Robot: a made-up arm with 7 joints.
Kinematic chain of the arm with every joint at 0, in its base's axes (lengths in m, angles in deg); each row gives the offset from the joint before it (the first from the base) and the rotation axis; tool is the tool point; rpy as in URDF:
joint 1: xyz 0 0 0.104 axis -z
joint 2: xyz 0 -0.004 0.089 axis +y
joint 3: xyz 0 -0.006 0.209 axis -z
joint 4: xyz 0 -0.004 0.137 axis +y
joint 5: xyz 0 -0.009 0.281 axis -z
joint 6: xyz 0 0 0.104 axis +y
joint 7: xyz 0 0 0.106 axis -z
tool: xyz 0 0 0 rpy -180 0 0
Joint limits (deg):
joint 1: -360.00..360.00
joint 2: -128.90..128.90
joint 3: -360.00..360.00
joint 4: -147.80..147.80
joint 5: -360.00..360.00
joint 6: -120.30..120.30
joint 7: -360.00..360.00
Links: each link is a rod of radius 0.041 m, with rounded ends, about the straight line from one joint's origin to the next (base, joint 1, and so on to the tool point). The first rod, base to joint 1, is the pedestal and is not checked.
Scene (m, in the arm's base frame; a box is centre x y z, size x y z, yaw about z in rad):
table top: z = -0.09
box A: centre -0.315 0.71 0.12 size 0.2 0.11 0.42 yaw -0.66
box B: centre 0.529 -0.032 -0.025 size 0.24 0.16 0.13 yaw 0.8
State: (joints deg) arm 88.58 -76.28 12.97 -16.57 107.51 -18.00 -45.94
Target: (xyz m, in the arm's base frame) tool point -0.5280 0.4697 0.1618
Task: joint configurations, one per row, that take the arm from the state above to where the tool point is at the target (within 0.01 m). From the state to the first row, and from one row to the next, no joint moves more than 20 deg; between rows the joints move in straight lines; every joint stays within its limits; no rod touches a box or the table.
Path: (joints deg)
1: 86.55 -68.58 -3.65 -15.38 107.80 -15.04 -41.19
2: 84.51 -60.88 -20.26 -14.19 108.09 -12.07 -36.45
3: 82.48 -53.18 -36.88 -13.00 108.37 -9.11 -31.70
4: 80.44 -45.48 -53.50 -11.81 108.66 -6.15 -26.95
5: 78.41 -37.77 -70.11 -10.63 108.95 -3.18 -22.20
6: 76.37 -30.07 -86.73 -9.44 109.24 -0.22 -17.46
7: 71.75 -41.66 -67.45 -18.77 107.73 0.51 -20.36
8: 67.13 -53.24 -48.18 -28.09 106.22 1.23 -23.27
9: 62.50 -64.82 -28.90 -37.42 104.71 1.96 -26.17
10: 57.88 -76.40 -9.63 -46.75 103.20 2.69 -29.07
11: 53.25 -65.34 -10.82 -56.36 104.05 -7.02 -37.51
12: 48.62 -54.27 -12.02 -65.98 104.90 -16.72 -45.94

